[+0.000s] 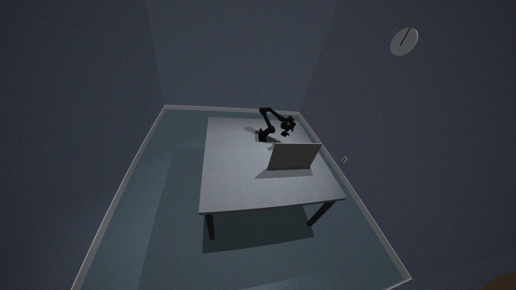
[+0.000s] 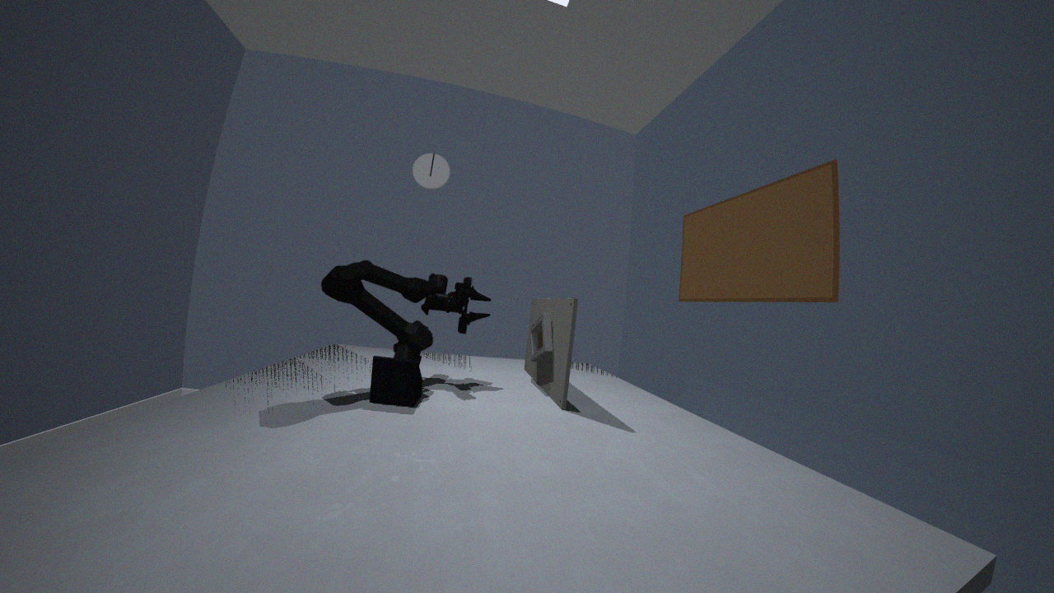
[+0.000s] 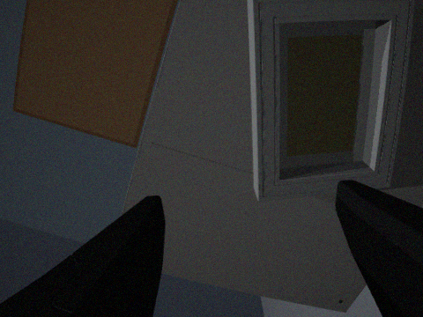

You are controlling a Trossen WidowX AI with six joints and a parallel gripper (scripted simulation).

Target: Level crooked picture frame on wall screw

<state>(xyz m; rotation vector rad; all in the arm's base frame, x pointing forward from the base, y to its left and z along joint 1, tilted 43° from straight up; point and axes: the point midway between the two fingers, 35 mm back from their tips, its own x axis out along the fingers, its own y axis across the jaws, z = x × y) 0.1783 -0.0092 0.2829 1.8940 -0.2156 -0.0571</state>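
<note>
Right now my gripper tip is 190 mm short of the picture frame, 30 mm to the left of it and 90 mm above it. The rest, counted from my gripper tip: wall panel 200 mm ahead, 20 mm to the right, 100 mm below.
</note>
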